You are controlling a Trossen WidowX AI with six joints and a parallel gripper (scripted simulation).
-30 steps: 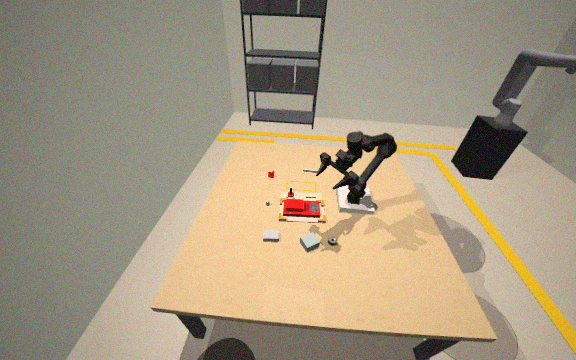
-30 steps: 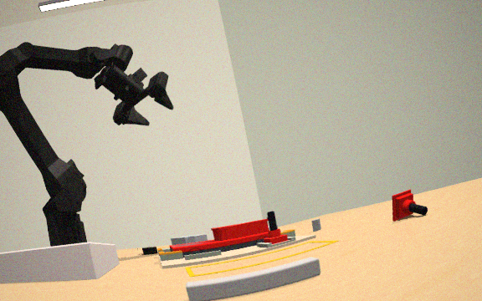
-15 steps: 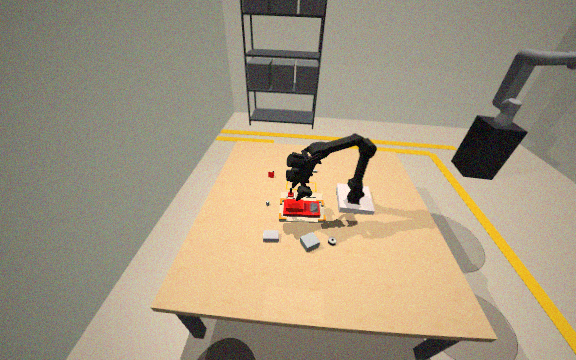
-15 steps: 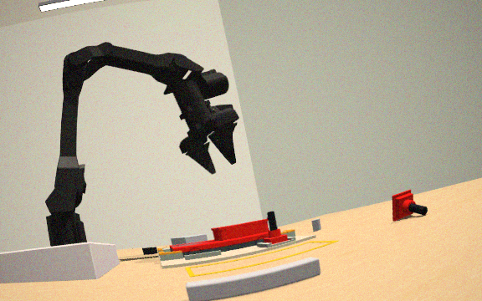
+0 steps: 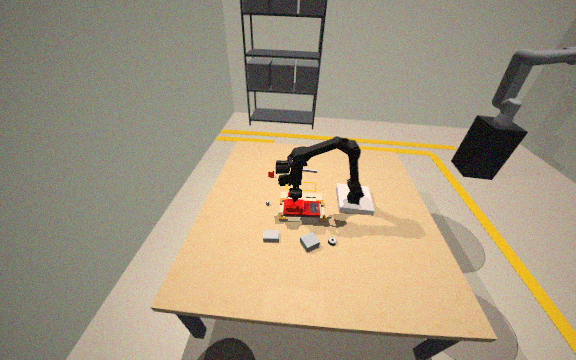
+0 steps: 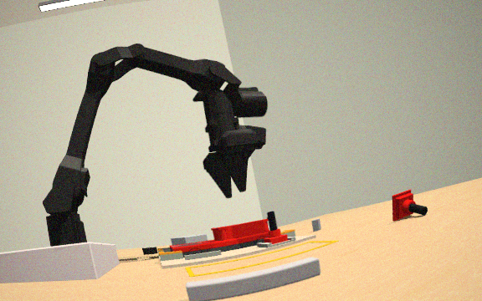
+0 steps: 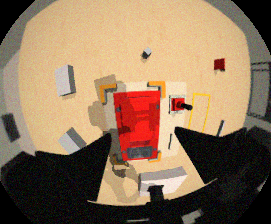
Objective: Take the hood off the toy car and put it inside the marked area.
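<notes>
Right now the red hood is 1 cm behind my gripper tip and 7 cm below it. The rest, counted from my gripper tip: small wheel: 21 cm behind, 18 cm to the left, 10 cm below.
</notes>
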